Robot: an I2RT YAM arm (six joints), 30 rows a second.
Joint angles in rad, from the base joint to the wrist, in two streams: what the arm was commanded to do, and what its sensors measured. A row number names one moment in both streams.
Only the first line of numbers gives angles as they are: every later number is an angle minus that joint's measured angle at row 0.
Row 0, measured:
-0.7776, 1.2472, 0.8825, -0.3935, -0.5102, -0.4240
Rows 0 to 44, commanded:
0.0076, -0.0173, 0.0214, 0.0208, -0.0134, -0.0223
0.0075, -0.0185, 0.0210, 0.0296, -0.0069, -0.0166
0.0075, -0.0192, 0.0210, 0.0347, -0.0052, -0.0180
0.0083, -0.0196, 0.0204, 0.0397, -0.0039, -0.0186
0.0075, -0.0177, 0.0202, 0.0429, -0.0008, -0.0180
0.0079, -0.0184, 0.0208, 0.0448, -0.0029, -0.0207
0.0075, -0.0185, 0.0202, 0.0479, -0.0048, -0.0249
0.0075, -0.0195, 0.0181, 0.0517, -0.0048, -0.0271
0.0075, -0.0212, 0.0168, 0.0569, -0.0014, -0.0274
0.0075, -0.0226, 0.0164, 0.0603, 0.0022, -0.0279
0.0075, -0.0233, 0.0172, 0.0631, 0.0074, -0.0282
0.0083, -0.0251, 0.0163, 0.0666, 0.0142, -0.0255
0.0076, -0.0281, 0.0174, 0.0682, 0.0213, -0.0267
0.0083, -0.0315, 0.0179, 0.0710, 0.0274, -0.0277
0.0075, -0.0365, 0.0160, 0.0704, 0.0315, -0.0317
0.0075, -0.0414, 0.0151, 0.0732, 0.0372, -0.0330
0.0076, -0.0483, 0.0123, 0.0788, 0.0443, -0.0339
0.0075, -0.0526, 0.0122, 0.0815, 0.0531, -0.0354
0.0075, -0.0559, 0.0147, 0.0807, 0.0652, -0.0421
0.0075, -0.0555, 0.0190, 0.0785, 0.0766, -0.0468
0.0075, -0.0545, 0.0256, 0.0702, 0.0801, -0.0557
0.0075, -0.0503, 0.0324, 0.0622, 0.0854, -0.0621
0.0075, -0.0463, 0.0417, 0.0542, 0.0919, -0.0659
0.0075, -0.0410, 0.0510, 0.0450, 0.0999, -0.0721
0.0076, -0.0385, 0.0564, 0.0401, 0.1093, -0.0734
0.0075, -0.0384, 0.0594, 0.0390, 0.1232, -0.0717
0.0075, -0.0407, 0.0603, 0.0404, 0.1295, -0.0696
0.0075, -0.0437, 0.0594, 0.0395, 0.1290, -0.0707
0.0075, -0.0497, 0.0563, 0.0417, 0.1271, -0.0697
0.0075, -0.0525, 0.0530, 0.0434, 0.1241, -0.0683
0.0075, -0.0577, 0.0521, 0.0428, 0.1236, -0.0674
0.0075, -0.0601, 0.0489, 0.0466, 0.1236, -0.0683
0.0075, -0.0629, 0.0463, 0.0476, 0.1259, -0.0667
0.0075, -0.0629, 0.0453, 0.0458, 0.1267, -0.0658
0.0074, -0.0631, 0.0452, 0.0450, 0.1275, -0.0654
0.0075, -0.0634, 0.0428, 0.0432, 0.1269, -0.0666
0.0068, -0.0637, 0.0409, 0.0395, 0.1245, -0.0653
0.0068, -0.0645, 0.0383, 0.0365, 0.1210, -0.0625
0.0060, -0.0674, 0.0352, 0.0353, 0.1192, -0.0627
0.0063, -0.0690, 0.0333, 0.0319, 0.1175, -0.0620
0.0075, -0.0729, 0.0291, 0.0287, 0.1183, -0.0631
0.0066, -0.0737, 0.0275, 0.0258, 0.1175, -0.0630
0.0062, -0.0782, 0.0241, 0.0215, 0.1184, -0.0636
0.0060, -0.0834, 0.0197, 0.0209, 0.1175, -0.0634
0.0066, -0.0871, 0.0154, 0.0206, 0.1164, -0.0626
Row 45, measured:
0.0007, -0.0568, 0.0298, 0.0359, 0.1323, -0.0404
